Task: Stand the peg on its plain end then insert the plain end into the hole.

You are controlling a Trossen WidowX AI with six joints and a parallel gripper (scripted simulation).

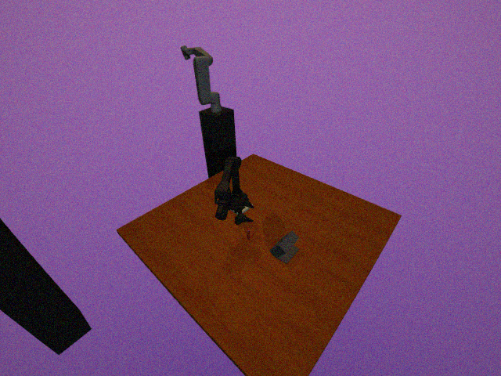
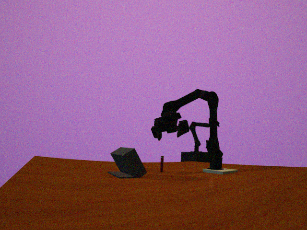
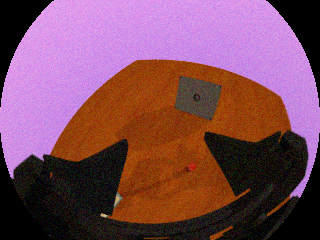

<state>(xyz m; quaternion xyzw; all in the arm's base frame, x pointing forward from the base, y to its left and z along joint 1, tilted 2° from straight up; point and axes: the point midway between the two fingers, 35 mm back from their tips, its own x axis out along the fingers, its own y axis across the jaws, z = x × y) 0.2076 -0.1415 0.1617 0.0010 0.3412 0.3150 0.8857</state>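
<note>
Now: the red peg 110 mm below my gripper tip and 40 mm to the right of it. The rest, counted from my gripper tip: sloped grey panel: 210 mm ahead, 110 mm below, 10 mm to the left.
</note>
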